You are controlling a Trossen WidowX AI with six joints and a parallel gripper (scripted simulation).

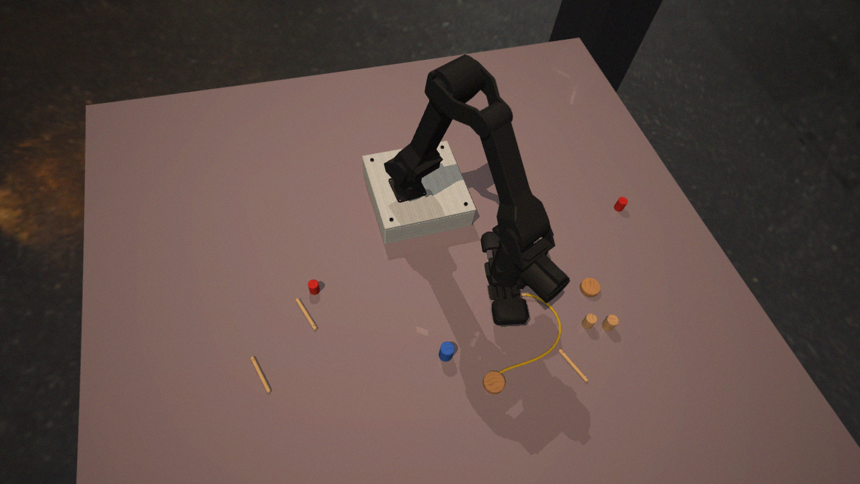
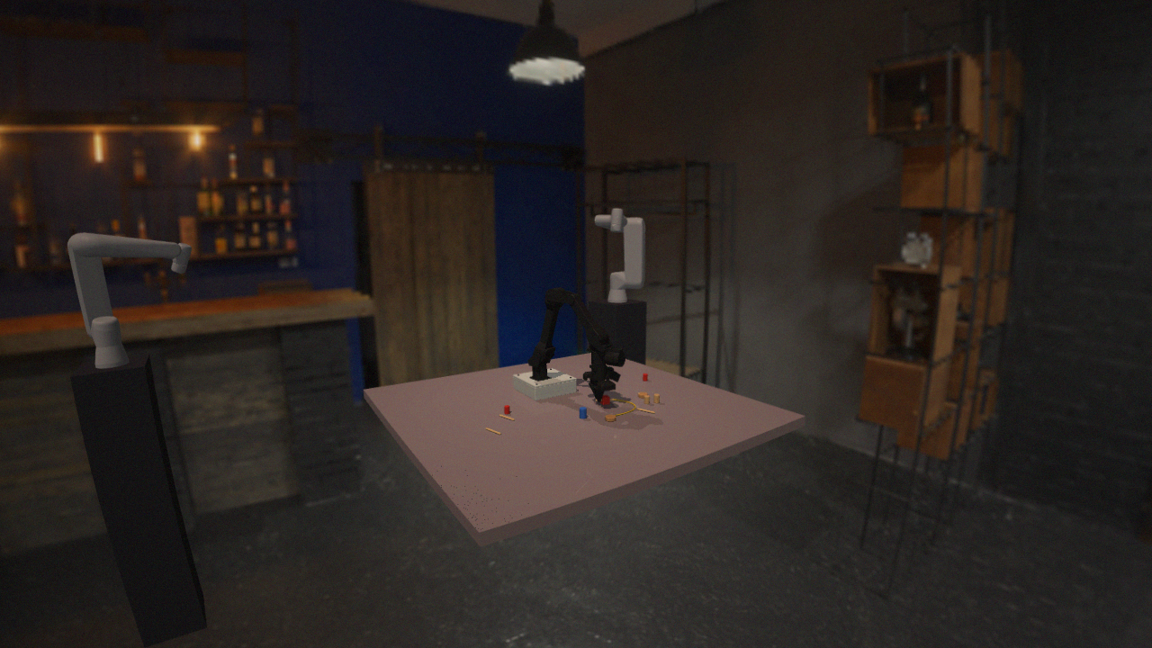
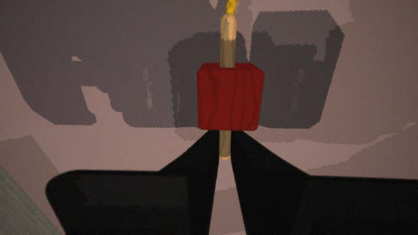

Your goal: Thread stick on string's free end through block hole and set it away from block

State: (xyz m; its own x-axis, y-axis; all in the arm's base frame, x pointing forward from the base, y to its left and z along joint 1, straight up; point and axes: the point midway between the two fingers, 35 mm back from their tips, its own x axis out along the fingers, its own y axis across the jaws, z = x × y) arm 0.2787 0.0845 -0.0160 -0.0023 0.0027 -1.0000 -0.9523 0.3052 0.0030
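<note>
Right now my gripper tip is 10 mm short of the red cube and 20 mm to the right of it. From my gripper tip the other things lie so: red cylinder 140 mm behind, 330 mm to the right; blue cylinder 70 mm ahead, 140 mm to the right, 10 mm above.
</note>
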